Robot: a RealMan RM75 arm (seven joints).
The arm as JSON. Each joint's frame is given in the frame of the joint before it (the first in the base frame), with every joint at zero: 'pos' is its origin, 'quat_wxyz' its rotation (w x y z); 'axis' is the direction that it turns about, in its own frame. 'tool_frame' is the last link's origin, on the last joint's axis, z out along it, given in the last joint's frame.
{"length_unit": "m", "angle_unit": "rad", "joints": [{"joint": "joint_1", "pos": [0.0, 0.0, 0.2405], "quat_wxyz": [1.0, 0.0, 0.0, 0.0], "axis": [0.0, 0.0, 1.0]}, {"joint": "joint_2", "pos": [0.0, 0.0, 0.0], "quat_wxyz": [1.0, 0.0, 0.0, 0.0], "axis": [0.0, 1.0, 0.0]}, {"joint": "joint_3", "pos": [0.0, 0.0, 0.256], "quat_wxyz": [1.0, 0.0, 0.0, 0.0], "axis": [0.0, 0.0, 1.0]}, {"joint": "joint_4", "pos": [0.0, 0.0, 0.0], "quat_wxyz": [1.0, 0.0, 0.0, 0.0], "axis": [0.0, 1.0, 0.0]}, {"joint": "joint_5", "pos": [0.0, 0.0, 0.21], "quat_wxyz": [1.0, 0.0, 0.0, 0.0], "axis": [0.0, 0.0, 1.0]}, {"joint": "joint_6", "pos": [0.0, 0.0, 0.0], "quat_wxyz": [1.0, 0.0, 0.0, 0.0], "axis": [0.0, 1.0, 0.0]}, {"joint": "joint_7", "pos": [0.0, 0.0, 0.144], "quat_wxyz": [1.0, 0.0, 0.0, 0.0], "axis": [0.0, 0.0, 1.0]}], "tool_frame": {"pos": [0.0, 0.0, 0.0], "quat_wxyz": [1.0, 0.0, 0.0, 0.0]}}
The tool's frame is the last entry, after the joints.
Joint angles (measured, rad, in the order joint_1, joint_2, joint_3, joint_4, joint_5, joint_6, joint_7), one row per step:
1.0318, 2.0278, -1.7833, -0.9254, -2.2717, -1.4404, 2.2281
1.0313, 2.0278, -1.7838, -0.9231, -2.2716, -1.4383, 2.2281
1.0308, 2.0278, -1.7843, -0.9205, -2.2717, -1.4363, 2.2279
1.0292, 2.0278, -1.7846, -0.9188, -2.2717, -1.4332, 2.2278
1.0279, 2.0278, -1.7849, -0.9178, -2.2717, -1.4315, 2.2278
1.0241, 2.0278, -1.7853, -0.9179, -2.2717, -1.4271, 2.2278
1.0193, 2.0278, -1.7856, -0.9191, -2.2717, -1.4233, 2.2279
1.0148, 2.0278, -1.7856, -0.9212, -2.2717, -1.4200, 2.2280
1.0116, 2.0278, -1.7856, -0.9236, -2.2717, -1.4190, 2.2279
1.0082, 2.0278, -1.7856, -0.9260, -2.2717, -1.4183, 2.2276
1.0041, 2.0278, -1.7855, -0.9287, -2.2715, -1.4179, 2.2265
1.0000, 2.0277, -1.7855, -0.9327, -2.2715, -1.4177, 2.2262
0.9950, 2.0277, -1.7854, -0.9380, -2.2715, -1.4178, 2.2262
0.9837, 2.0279, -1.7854, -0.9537, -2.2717, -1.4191, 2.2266
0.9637, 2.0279, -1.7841, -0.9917, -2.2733, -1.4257, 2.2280
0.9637, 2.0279, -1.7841, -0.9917, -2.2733, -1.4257, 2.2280
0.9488, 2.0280, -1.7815, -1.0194, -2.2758, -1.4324, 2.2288
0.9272, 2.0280, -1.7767, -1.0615, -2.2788, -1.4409, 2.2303
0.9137, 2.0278, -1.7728, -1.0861, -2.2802, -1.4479, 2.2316
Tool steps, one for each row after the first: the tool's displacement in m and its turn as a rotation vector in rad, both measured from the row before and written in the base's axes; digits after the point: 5 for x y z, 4 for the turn. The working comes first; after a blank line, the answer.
Tool pose at each row, in the base's axes (x y z in m, rotation vector in rad; the steps are taken from these numbers as rounded here):
0.09785, 0.36128, -0.08545, 3.0209, -0.0597, 0.7912
0.09849, 0.36143, -0.08563, 3.0214, -0.0625, 0.7916
0.09922, 0.36159, -0.08580, 3.0218, -0.0653, 0.7925
0.10002, 0.36178, -0.08599, 3.0235, -0.0686, 0.7917
0.10065, 0.36182, -0.08610, 3.0241, -0.0712, 0.7914
0.10172, 0.36191, -0.08633, 3.0273, -0.0752, 0.7884
0.10292, 0.36183, -0.08650, 3.0301, -0.0796, 0.7849
0.10379, 0.36174, -0.08660, 3.0331, -0.0829, 0.7809
0.10428, 0.36151, -0.08661, 3.0343, -0.0841, 0.7784
0.10486, 0.36123, -0.08660, 3.0351, -0.0855, 0.7761
0.10561, 0.36083, -0.08657, 3.0354, -0.0865, 0.7733
0.10610, 0.36043, -0.08647, 3.0364, -0.0870, 0.7703
0.10658, 0.35987, -0.08636, 3.0374, -0.0878, 0.7665
0.10681, 0.35840, -0.08607, 3.0403, -0.0852, 0.7564
0.10507, 0.35556, -0.08475, 3.0475, -0.0703, 0.7356
0.10507, 0.35556, -0.08475, 3.0475, -0.0703, 0.7356
0.10404, 0.35348, -0.08339, 3.0522, -0.0609, 0.7219
0.10190, 0.35069, -0.08110, 3.0621, -0.0463, 0.6985
0.10106, 0.34888, -0.07940, -3.0648, 0.0415, -0.6848

0.00064, 0.00015, -0.00018, 0.0011, -0.0002, -0.0016
0.00073, 0.00016, -0.00017, 0.0011, -0.0005, -0.0016
0.00080, 0.00019, -0.00019, 0.0020, 0.0007, -0.0016
0.00063, 0.00004, -0.00011, 0.0010, 0.0003, -0.0015
0.00107, 0.00009, -0.00023, 0.0030, 0.0023, -0.0018
0.00120, -0.00008, -0.00017, 0.0026, 0.0025, -0.0022
0.00087, -0.00009, -0.00010, 0.0025, 0.0029, -0.0015
0.00049, -0.00023, -0.00001, 0.0008, 0.0017, -0.0006
0.00058, -0.00028, 0.00001, 0.0005, 0.0015, -0.0008
0.00075, -0.00040, 0.00003, -0.0002, 0.0018, -0.0007
0.00049, -0.00040, 0.00010, 0.0004, 0.0020, -0.0002
0.00048, -0.00056, 0.00011, 0.0003, 0.0025, -0.0005
0.00023, -0.00147, 0.00029, 0.0001, 0.0067, 0.0017
-0.00174, -0.00284, 0.00132, -0.0003, 0.0140, 0.0097
0.00000, 0.00000, 0.00000, 0.0000, 0.0000, 0.0000
-0.00103, -0.00208, 0.00136, 0.0000, 0.0092, 0.0061
-0.00214, -0.00279, 0.00229, 0.0021, 0.0159, 0.0101
-0.00084, -0.00181, 0.00170, 0.0009, 0.0089, 0.0033

